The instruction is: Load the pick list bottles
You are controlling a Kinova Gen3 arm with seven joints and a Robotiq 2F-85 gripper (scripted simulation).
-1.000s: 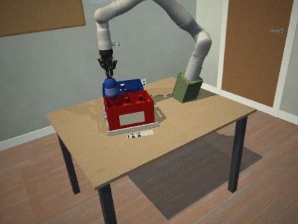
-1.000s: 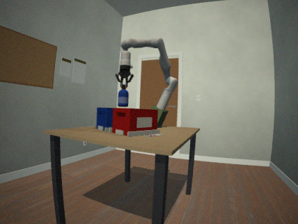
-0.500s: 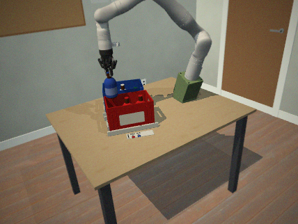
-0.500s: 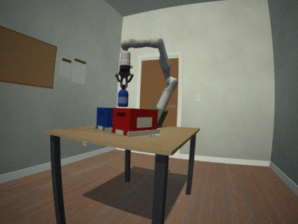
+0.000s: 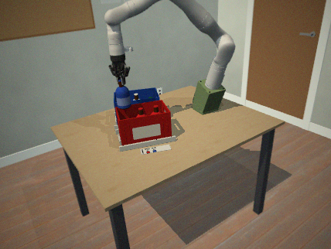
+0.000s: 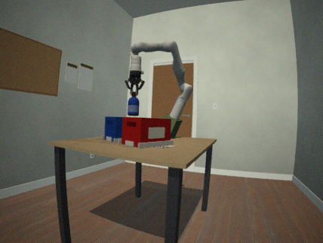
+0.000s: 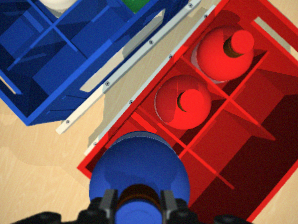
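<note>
Right now my hand is 70 mm above the blue-label bottle. The rest, counted from my hand: red crate (70 mm behind, 60 mm to the left, 250 mm below); blue crate (140 mm behind, 170 mm to the right, 250 mm below); green-label bottle (200 mm behind, 100 mm to the right, 250 mm below).
</note>
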